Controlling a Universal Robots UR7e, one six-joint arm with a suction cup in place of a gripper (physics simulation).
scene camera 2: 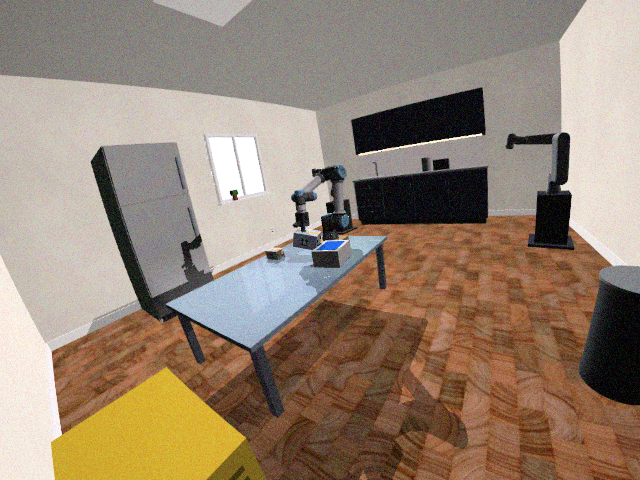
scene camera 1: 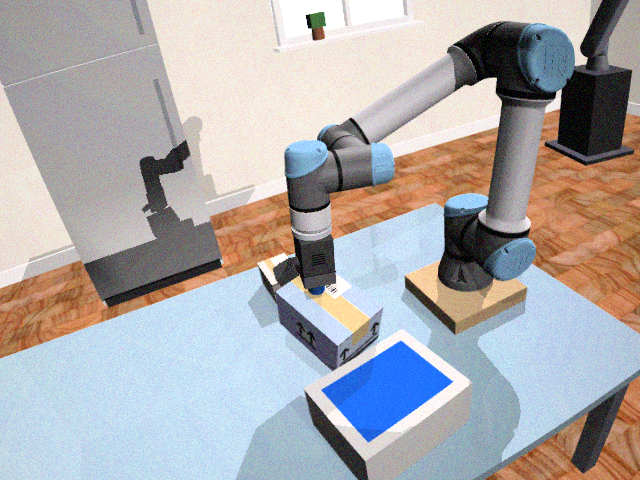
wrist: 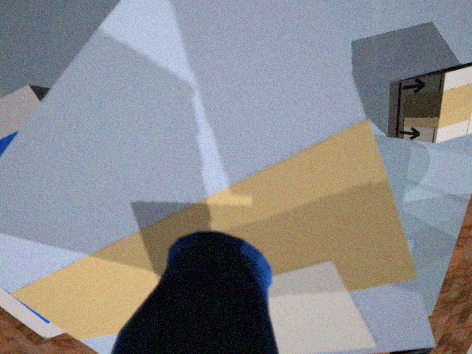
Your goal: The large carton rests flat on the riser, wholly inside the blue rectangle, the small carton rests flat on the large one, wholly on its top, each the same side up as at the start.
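Note:
The large carton (scene camera 1: pixel 310 322) (scene camera 2: pixel 306 239) (wrist: pixel 140 165), pale with a tan tape strip and a white label, hangs roughly level under my suction gripper (scene camera 1: pixel 316 290) (scene camera 2: pixel 303 229) (wrist: pixel 220 245). The blue cup is on its top face, off centre, and the carton seems raised above the table, behind the riser. The riser (scene camera 1: pixel 426 426) (scene camera 2: pixel 326 259) (wrist: pixel 21 106) is a whitish box with a blue rectangle (scene camera 1: pixel 387 390) (scene camera 2: pixel 332 245) (wrist: pixel 5 144) on top; nothing rests on it. The small carton (scene camera 1: pixel 273 263) (scene camera 2: pixel 274 254) (wrist: pixel 417 107) stands on the table, partly hidden in scene camera 1.
The light blue table (scene camera 1: pixel 155 372) (scene camera 2: pixel 248 294) carries these things. The arm's base stands on a wooden block (scene camera 1: pixel 460 315) at the right in scene camera 1. A grey fridge (scene camera 1: pixel 98 155) (scene camera 2: pixel 155 217) stands beyond the table's far edge.

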